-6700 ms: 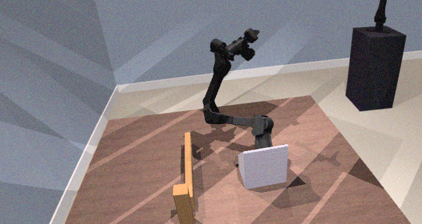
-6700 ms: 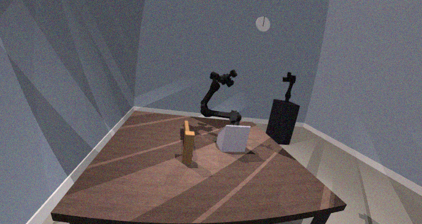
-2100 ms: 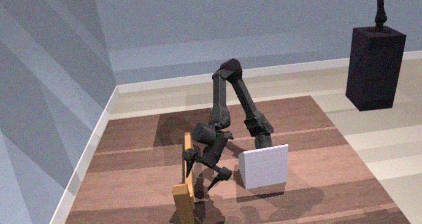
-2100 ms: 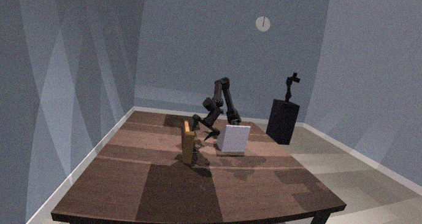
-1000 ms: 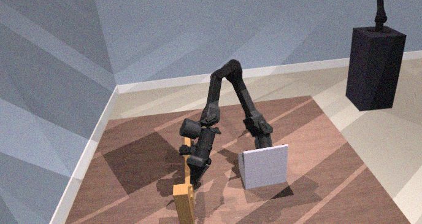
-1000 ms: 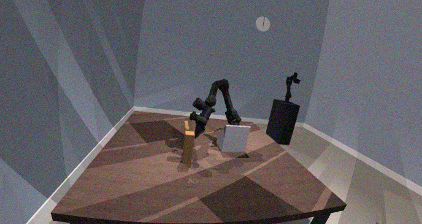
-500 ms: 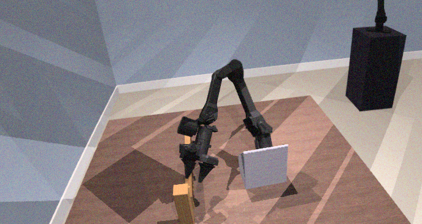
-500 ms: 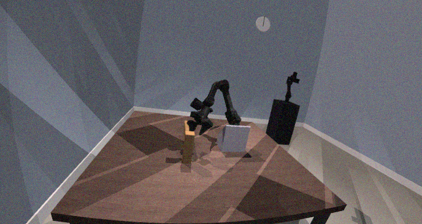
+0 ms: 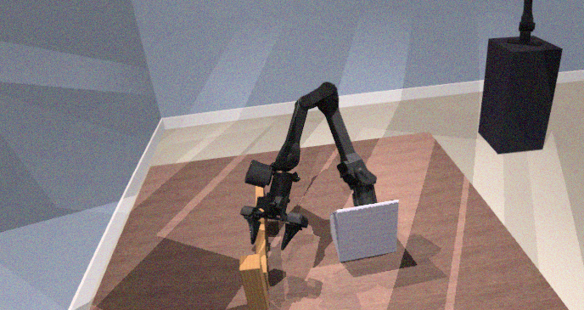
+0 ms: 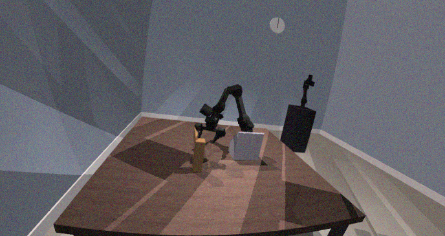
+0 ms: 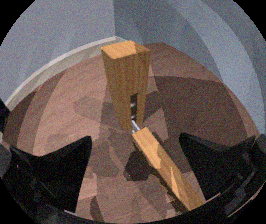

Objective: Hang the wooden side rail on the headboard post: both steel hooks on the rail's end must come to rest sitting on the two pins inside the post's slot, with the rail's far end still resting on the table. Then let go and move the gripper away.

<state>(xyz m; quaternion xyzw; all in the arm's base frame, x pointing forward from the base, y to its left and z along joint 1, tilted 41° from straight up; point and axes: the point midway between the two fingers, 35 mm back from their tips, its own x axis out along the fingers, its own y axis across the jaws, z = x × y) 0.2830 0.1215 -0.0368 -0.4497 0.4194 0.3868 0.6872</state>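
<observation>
Right now my gripper tip is 10 cm to the right of the wooden headboard post, 4 cm above it and 3 cm short of it.
</observation>
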